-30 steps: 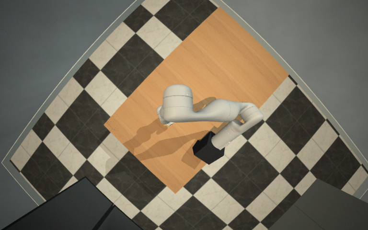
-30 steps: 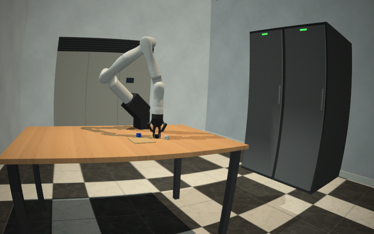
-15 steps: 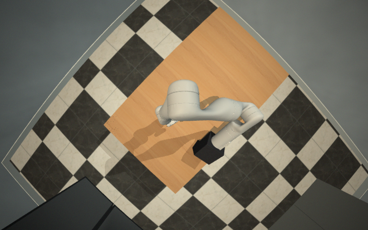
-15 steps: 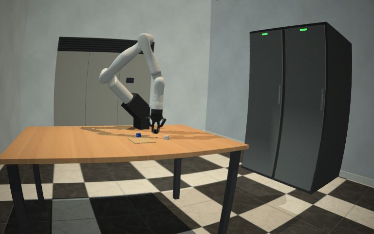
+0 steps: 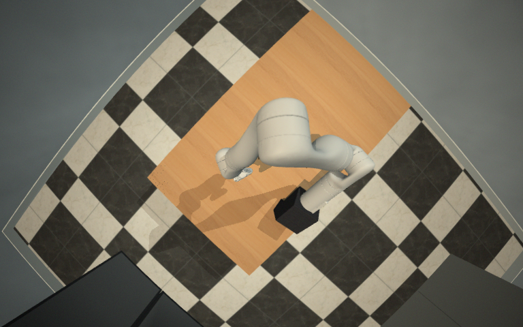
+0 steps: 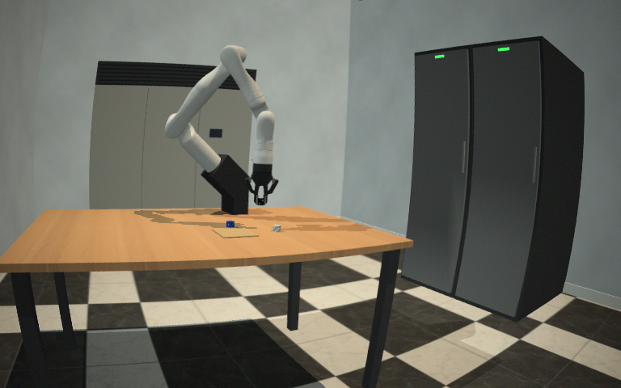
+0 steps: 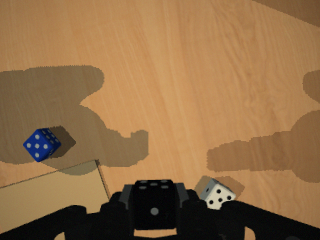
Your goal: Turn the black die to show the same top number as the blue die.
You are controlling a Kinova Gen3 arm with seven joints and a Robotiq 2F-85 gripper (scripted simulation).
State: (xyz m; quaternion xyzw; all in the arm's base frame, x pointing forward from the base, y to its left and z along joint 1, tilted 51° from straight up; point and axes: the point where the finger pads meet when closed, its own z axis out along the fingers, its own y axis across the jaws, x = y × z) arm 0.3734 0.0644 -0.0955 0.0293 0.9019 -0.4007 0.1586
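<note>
My hand is 60 mm short of the tan mat, 120 mm to the left of it and 120 mm above it. From my hand the other things lie so: blue die 50 mm behind, 110 mm to the right, 100 mm below; then white die 40 mm ahead, 60 mm to the left, 100 mm below; then black die 10 mm below.
</note>
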